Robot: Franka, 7 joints.
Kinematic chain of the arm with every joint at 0, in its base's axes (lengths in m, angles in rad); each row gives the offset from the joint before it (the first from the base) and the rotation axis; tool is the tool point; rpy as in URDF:
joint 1: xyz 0 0 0.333 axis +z
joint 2: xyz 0 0 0 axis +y
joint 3: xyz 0 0 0.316 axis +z
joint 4: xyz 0.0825 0 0 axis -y
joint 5: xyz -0.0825 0 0.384 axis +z
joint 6: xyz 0 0 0 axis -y
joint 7: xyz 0.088 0 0 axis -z
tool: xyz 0 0 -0.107 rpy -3.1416 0 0
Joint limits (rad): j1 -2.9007..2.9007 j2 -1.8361..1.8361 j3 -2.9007..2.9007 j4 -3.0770..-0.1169 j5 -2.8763..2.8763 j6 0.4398..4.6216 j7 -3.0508..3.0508
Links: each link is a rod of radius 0.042 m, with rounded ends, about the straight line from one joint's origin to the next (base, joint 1, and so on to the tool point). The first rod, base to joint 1, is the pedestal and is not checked.
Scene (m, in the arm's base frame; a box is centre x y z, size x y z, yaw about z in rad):
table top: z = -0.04
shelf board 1: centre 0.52 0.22 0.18 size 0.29 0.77 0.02 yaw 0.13
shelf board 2: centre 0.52 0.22 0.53 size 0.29 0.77 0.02 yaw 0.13
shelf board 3: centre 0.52 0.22 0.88 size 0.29 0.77 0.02 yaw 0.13
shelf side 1: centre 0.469 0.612 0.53 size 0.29 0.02 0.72 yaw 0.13
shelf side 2: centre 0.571 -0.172 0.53 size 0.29 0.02 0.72 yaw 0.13
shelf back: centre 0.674 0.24 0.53 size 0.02 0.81 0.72 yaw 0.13
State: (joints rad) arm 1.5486 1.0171 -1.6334 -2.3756 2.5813 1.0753 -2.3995
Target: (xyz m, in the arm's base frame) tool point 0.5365 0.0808 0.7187
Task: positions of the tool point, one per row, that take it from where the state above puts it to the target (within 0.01 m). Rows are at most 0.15 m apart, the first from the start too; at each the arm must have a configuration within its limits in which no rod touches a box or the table.
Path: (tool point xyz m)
1: 0.4331 0.1298 0.3859
2: 0.3431 0.1180 0.3873
3: 0.2498 0.1085 0.3814
4: 0.3015 0.0868 0.4837
5: 0.3140 0.0621 0.6011
6: 0.2856 0.0480 0.7187
7: 0.3840 0.0532 0.7212
8: 0.4700 0.0633 0.7165
9: 0.5365 0.0808 0.7187

